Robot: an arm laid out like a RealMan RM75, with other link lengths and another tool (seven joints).
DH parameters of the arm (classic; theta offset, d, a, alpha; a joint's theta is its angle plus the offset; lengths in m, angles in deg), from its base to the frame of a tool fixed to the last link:
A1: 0 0.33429 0 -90
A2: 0 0 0 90
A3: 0 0.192 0 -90
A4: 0 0 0 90
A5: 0 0.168 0 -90
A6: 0 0 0 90
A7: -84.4 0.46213 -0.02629 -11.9
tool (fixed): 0 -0.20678 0 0
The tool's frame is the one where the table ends.
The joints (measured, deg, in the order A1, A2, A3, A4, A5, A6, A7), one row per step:
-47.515 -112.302 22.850 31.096 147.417 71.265 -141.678
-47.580 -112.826 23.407 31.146 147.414 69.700 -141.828
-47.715 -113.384 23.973 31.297 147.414 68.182 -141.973
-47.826 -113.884 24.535 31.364 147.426 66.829 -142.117
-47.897 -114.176 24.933 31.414 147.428 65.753 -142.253
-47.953 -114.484 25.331 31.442 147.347 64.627 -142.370
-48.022 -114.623 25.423 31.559 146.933 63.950 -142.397
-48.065 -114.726 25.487 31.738 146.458 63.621 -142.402
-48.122 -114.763 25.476 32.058 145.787 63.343 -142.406
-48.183 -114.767 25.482 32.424 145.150 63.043 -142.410
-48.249 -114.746 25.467 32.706 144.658 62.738 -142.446
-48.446 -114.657 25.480 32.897 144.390 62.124 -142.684
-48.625 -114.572 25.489 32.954 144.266 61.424 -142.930
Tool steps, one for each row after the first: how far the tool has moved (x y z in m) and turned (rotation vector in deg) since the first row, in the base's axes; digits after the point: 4 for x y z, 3 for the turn. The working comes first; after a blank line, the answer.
Tool pose at each row, in the base's axes (x y z in m, rotation vector in deg; the steps are taken from these numbers as rounded here):
-0.2043 0.3527 0.0281 -18.448 -164.007 -58.203
-0.2064 0.3559 0.0257 -18.501 -162.947 -58.759
-0.2078 0.3593 0.0235 -18.759 -161.885 -59.348
-0.2090 0.3620 0.0213 -18.979 -160.990 -59.744
-0.2104 0.3646 0.0203 -19.079 -160.187 -60.198
-0.2115 0.3673 0.0194 -19.142 -159.404 -60.753
-0.2106 0.3707 0.0200 -19.104 -158.986 -61.759
-0.2089 0.3732 0.0207 -19.107 -158.838 -62.612
-0.2065 0.3769 0.0226 -19.104 -158.647 -63.886
-0.2044 0.3809 0.0250 -19.169 -158.336 -65.192
-0.2028 0.3844 0.0273 -19.170 -158.009 -66.312
-0.2020 0.3890 0.0300 -19.065 -157.353 -67.470
-0.2020 0.3930 0.0322 -18.859 -156.668 -68.425

-0.0021 0.0032 -0.0024 0.654 0.732 0.137
-0.0035 0.0066 -0.0046 1.324 1.474 0.133
-0.0047 0.0093 -0.0068 1.833 2.135 0.139
-0.0061 0.0119 -0.0078 2.354 2.675 0.193
-0.0072 0.0146 -0.0087 2.931 3.152 0.250
-0.0063 0.0180 -0.0081 3.656 3.115 0.226
-0.0046 0.0205 -0.0074 4.199 2.903 0.134
-0.0022 0.0242 -0.0055 4.999 2.554 -0.007
-0.0001 0.0282 -0.0031 5.851 2.295 -0.174
0.0015 0.0317 -0.0008 6.603 2.111 -0.270
0.0023 0.0363 0.0019 7.494 2.173 -0.233
0.0023 0.0403 0.0041 8.285 2.327 -0.094

